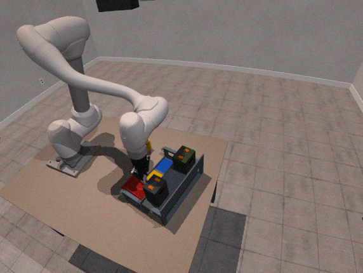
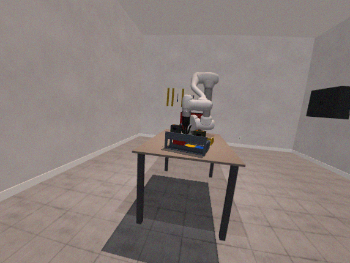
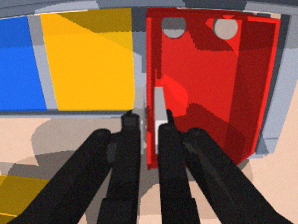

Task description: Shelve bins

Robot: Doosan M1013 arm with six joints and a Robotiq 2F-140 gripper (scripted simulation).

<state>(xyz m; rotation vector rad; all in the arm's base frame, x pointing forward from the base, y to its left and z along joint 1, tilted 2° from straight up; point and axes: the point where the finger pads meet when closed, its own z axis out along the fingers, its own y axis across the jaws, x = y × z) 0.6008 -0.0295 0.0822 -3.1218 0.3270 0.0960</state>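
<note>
The red bin is 50 mm to the right of my hand, 40 mm below it and 20 mm behind it. The rest, counted from my hand: yellow bin 260 mm to the left, 210 mm behind, 50 mm below; then grey shelf 160 mm ahead, 30 mm to the left, 10 mm above.
</note>
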